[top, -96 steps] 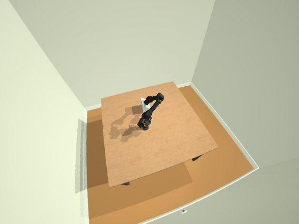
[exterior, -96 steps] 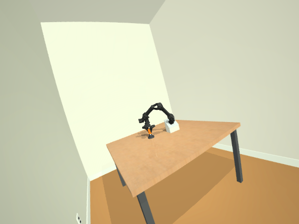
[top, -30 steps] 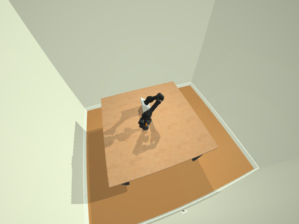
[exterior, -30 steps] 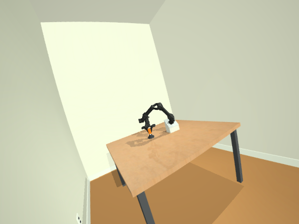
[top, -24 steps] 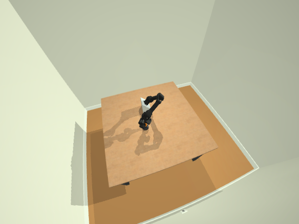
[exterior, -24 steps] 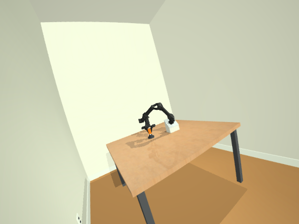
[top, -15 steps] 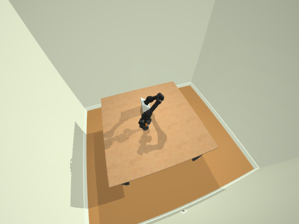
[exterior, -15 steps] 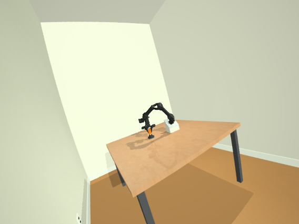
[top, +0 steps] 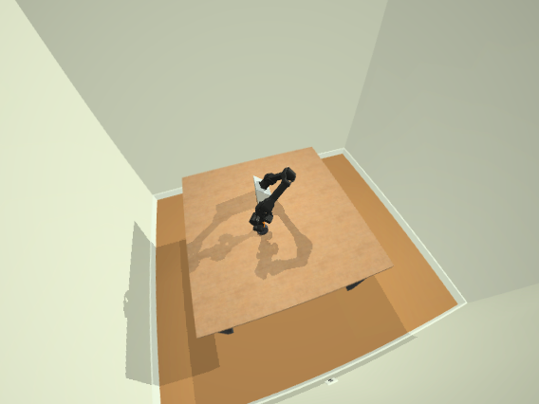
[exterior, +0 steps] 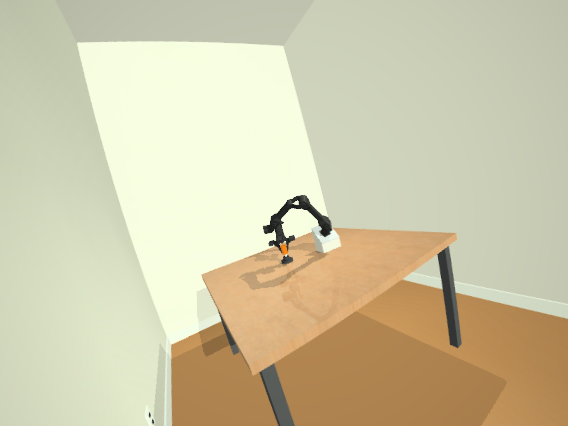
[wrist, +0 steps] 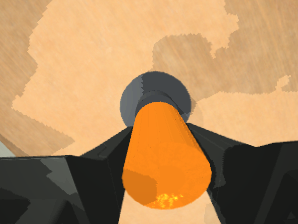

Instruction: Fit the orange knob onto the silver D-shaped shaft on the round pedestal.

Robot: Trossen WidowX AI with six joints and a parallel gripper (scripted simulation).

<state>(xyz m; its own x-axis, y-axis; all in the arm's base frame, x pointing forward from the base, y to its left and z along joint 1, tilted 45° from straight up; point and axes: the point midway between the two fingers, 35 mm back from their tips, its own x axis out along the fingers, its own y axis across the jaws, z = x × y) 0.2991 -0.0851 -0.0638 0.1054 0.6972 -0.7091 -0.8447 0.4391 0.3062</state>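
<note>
Now: gripper tip 3 cm below the orange knob. From my gripper tip the other things lie so: pedestal: 4 cm below.
</note>
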